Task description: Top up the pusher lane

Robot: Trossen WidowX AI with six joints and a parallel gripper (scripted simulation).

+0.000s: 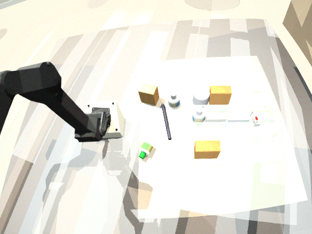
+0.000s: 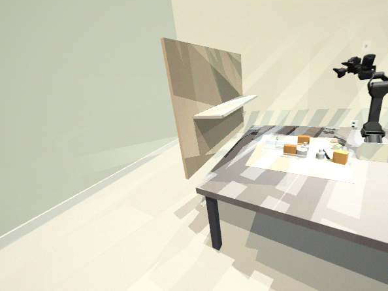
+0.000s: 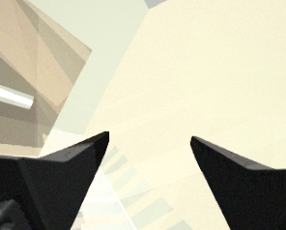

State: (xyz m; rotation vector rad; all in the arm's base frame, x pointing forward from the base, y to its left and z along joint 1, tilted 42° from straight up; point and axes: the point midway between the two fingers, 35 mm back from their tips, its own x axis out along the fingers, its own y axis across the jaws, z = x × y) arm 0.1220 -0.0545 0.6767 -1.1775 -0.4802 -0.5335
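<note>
The dark rod lies 20 mm ahead of my gripper tip, 530 mm to the left of it and 540 mm below it. The rest, counted from my gripper tip: red mark: 320 mm ahead, 510 mm to the left, 470 mm below; shelf: 640 mm ahead, 580 mm to the left, 180 mm below.
</note>
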